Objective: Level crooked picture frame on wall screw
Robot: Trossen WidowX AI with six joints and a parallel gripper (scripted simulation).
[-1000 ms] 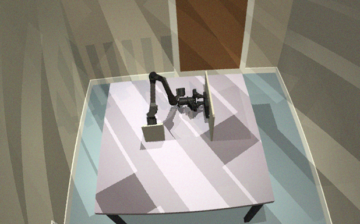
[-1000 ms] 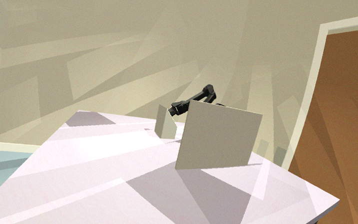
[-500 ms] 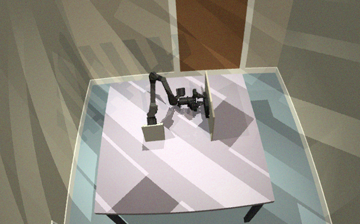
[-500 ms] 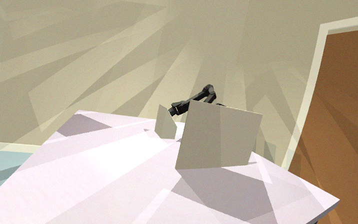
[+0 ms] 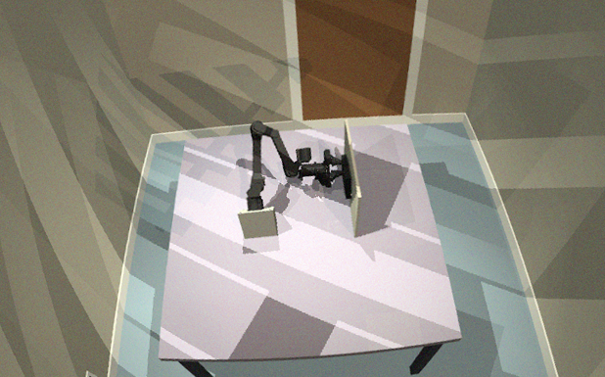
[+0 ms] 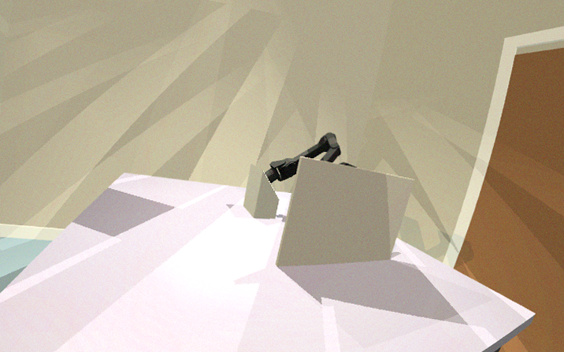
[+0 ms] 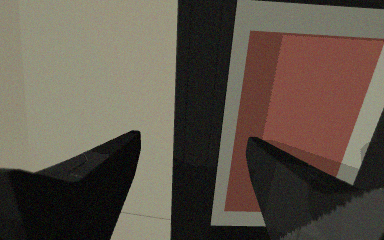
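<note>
My gripper tip is 1 cm short of the picture frame, 1 cm to the left of it and 5 cm above it. Round my gripper tip: beige wall panel: 2 cm ahead, 1 cm to the right, 6 cm below.
</note>
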